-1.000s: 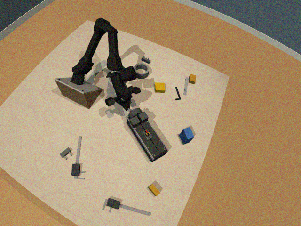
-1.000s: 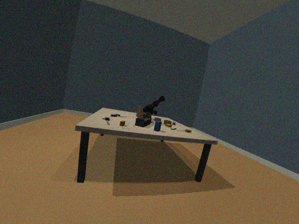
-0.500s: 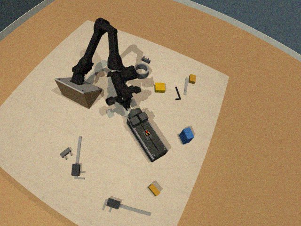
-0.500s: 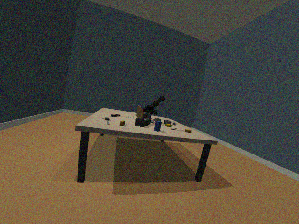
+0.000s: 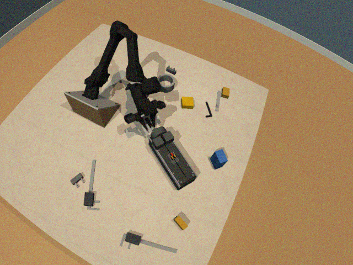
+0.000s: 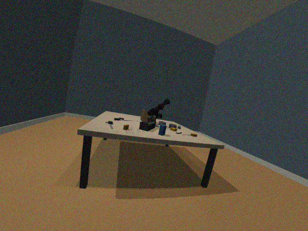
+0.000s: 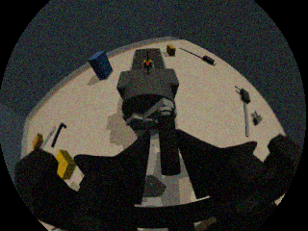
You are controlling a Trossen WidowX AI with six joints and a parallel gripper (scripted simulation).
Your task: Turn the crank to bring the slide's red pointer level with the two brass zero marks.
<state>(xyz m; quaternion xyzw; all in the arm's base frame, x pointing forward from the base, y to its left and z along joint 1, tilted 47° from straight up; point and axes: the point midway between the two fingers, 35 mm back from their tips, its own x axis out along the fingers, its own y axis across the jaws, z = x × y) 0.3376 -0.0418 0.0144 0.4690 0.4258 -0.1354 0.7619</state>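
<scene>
Right now the crank handle is 1 cm behind my gripper tip, 1 cm to the left of it and 3 cm above it. Also, from my gripper tip: yellow block: 10 cm ahead, 26 cm to the left, 7 cm below; red pointer: 13 cm ahead, 8 cm to the right; blue cube: 34 cm ahead, 4 cm below.
</scene>
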